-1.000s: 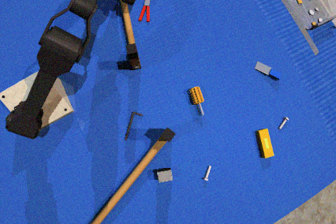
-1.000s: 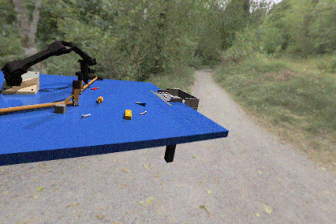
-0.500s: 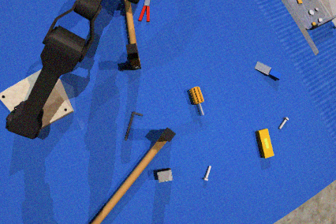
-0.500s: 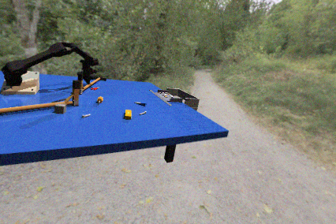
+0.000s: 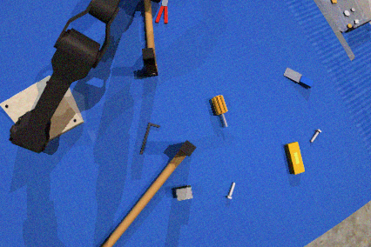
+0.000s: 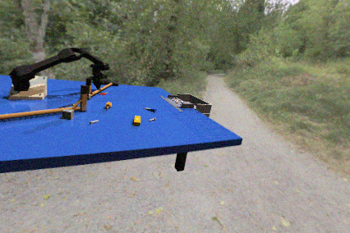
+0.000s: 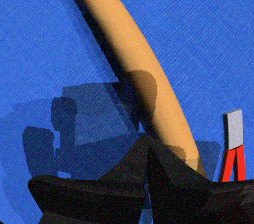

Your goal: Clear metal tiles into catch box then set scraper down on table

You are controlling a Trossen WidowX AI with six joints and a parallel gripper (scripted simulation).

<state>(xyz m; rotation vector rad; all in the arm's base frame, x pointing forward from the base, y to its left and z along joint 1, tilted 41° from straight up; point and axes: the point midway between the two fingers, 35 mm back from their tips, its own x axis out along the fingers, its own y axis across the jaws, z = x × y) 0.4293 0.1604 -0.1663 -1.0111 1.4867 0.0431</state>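
Right now my gripper tip is 50 mm below the long scraper, 20 mm short of it and 10 mm to the right of it. Round my gripper tip: black hex key: 400 mm to the right, 170 mm behind, 10 mm below; red-handled tool: 80 mm to the right, 40 mm ahead, 10 mm below; orange-handled tool: 440 mm to the right, 30 mm ahead.
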